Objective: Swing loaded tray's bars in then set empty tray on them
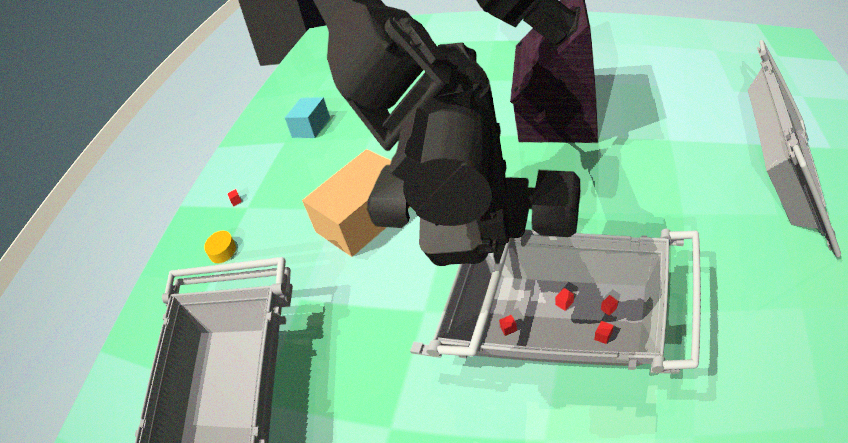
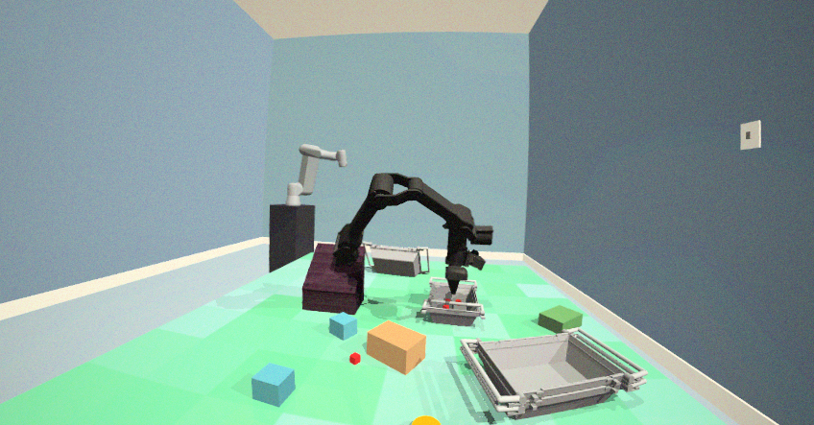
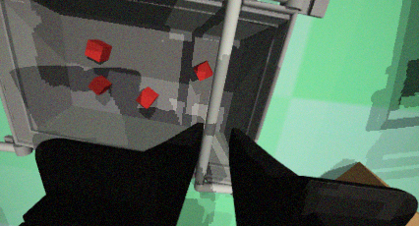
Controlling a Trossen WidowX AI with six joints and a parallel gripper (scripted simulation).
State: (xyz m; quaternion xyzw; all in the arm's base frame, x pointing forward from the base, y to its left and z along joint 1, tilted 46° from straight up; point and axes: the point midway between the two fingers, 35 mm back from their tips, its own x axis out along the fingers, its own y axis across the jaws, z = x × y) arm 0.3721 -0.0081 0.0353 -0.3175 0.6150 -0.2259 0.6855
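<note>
Right now my gripper tip is 300 mm past the grey tray, 410 mm to the right of it and 20 mm above it. Also, from my gripper tip: green block (340 mm ahead, 60 mm to the left, 80 mm below); yellow disc (10 mm behind, 420 mm to the right, 90 mm below); orange box (120 mm behind, 220 mm to the right, 70 mm below).
</note>
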